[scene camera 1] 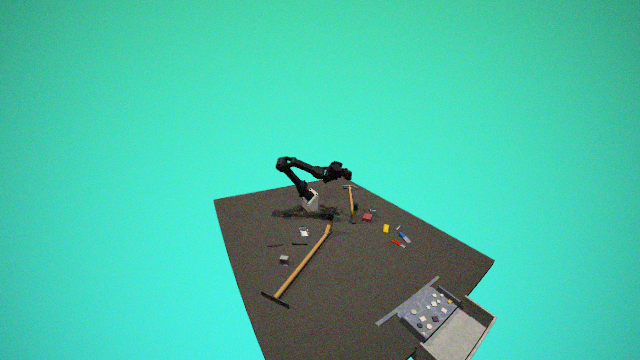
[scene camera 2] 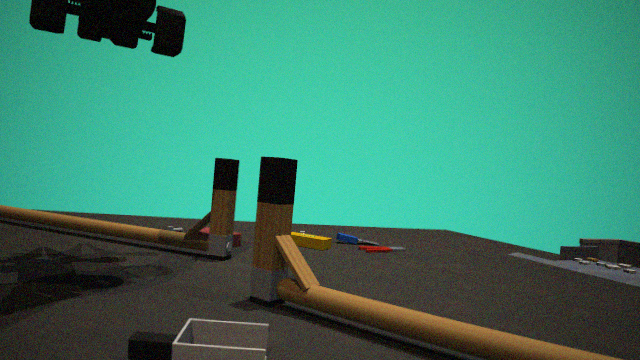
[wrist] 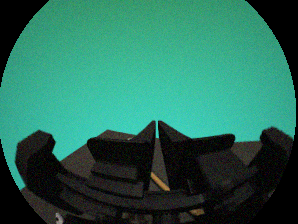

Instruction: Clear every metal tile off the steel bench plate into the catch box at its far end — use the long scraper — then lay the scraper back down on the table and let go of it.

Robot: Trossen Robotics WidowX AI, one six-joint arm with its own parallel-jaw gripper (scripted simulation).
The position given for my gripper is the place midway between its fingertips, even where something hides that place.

My gripper (scene camera 2: 103,30) is shut, with nothing in its grasp. I also see a long scraper (scene camera 2: 274,250).
My gripper also shows in the wrist view (wrist: 156,123). The wrist view misses the long scraper: it is out of frame.
